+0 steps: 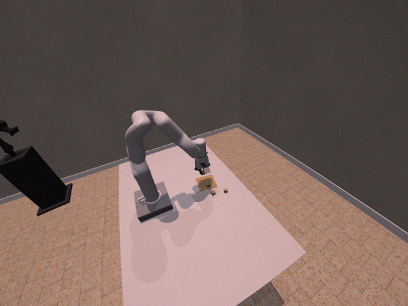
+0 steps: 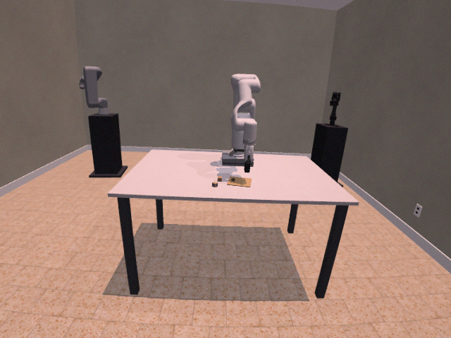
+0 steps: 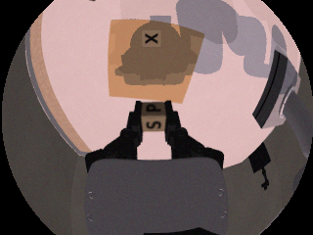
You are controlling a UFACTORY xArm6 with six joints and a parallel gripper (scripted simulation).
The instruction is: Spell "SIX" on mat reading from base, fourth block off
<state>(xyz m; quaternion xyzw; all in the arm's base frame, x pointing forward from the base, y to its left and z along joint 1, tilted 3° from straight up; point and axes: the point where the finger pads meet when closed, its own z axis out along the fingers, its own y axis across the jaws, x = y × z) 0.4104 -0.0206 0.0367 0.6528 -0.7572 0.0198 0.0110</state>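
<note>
Now: hand 9 cm above the tan mat and 4 cm to the left of it.
</note>
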